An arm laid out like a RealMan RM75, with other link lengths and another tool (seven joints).
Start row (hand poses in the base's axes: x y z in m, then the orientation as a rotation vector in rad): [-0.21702, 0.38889, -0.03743, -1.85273, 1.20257, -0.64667]
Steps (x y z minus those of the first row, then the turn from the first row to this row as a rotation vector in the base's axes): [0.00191, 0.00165, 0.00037, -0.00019, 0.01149, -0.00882]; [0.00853, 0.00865, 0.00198, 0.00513, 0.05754, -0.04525]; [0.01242, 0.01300, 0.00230, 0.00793, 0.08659, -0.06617]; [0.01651, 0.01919, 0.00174, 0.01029, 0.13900, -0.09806]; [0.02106, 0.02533, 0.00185, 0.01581, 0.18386, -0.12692]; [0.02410, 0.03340, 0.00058, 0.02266, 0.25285, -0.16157]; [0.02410, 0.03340, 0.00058, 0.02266, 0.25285, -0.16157]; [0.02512, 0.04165, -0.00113, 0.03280, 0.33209, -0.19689]
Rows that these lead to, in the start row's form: [-0.21511, 0.39054, -0.03706, -1.85458, 1.21878, -0.64183]; [-0.20849, 0.39754, -0.03545, -1.85565, 1.28557, -0.61824]; [-0.20460, 0.40189, -0.03513, -1.85722, 1.32558, -0.60225]; [-0.20051, 0.40808, -0.03569, -1.86430, 1.39166, -0.57139]; [-0.19596, 0.41422, -0.03558, -1.86546, 1.45007, -0.54259]; [-0.19292, 0.42229, -0.03685, -1.87211, 1.52981, -0.49287]; [-0.19292, 0.42229, -0.03685, -1.87211, 1.52981, -0.49287]; [-0.19190, 0.43054, -0.03856, -1.87767, 1.61663, -0.42980]
